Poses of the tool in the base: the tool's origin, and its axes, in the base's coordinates. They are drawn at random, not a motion.
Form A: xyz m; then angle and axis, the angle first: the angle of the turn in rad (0 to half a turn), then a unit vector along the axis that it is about.
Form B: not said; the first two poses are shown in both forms.
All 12 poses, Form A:
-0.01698, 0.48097, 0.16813, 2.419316, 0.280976, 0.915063, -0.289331
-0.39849, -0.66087, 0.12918, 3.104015, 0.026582, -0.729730, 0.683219
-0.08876, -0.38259, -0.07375, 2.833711, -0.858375, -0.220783, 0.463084
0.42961, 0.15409, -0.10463, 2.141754, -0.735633, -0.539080, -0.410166
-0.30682, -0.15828, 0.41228, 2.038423, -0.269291, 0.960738, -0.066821
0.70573, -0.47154, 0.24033, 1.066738, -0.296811, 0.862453, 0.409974
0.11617, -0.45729, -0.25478, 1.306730, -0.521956, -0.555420, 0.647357
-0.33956, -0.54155, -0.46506, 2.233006, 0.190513, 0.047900, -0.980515
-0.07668, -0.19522, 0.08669, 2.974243, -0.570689, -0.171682, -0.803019
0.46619, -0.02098, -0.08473, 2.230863, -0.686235, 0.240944, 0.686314
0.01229, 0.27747, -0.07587, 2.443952, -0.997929, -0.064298, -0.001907
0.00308, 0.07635, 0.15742, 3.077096, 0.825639, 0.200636, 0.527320
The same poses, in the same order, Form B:
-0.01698, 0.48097, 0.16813, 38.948, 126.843, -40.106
-0.39849, -0.66087, 0.12918, 4.728, -129.780, 121.508
-0.08876, -0.38259, -0.07375, -139.366, -35.846, 75.186
0.42961, 0.15409, -0.10463, -90.272, -66.152, -50.333
-0.30682, -0.15828, 0.41228, -31.451, 112.207, -7.804
0.70573, -0.47154, 0.24033, -18.141, 52.713, 25.057
0.11617, -0.45729, -0.25478, -39.079, -41.584, 48.468
-0.33956, -0.54155, -0.46506, 24.375, 6.128, -125.449
-0.07668, -0.19522, 0.08669, -97.252, -29.257, -136.844
0.46619, -0.02098, -0.08473, -87.714, 30.797, 87.724
0.01229, 0.27747, -0.07587, -139.738, -9.004, -0.267
0.00308, 0.07635, 0.15742, 145.564, 35.373, 92.969

